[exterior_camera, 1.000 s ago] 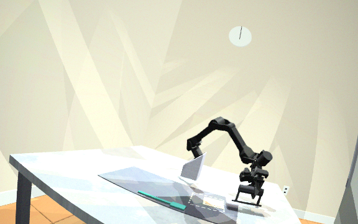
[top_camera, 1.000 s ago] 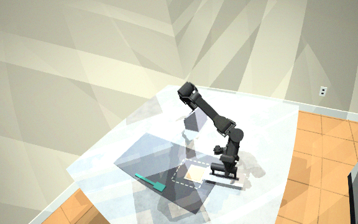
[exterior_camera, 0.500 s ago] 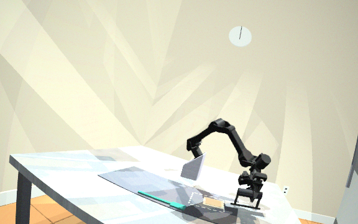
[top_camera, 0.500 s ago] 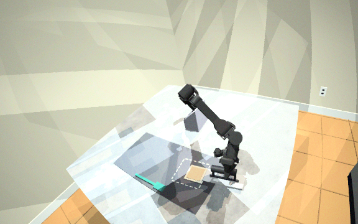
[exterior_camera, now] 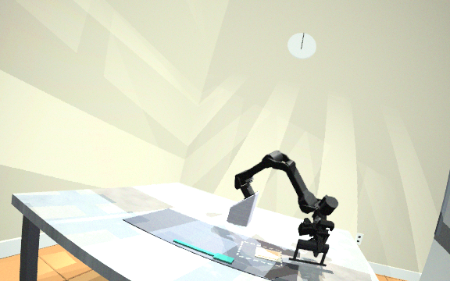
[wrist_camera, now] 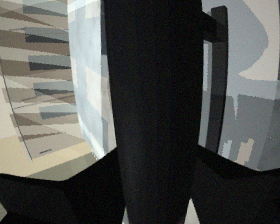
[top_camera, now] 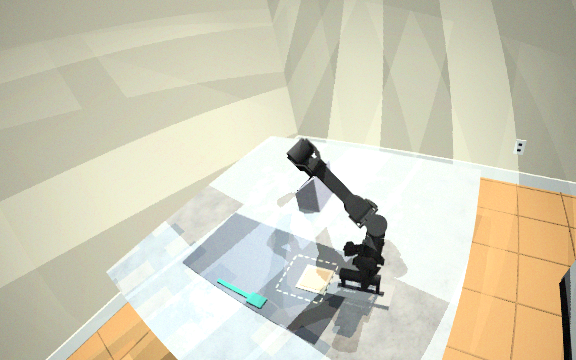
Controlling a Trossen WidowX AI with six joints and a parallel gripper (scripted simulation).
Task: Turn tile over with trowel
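My gripper tip is now 38 cm to the left of the grey mat and 7 cm above it. From my gripper tip the other things lie so: white tile: 18 cm to the right, 5 cm below, 1 cm behind; then teal trowel: 36 cm to the right, 14 cm ahead, 5 cm below.
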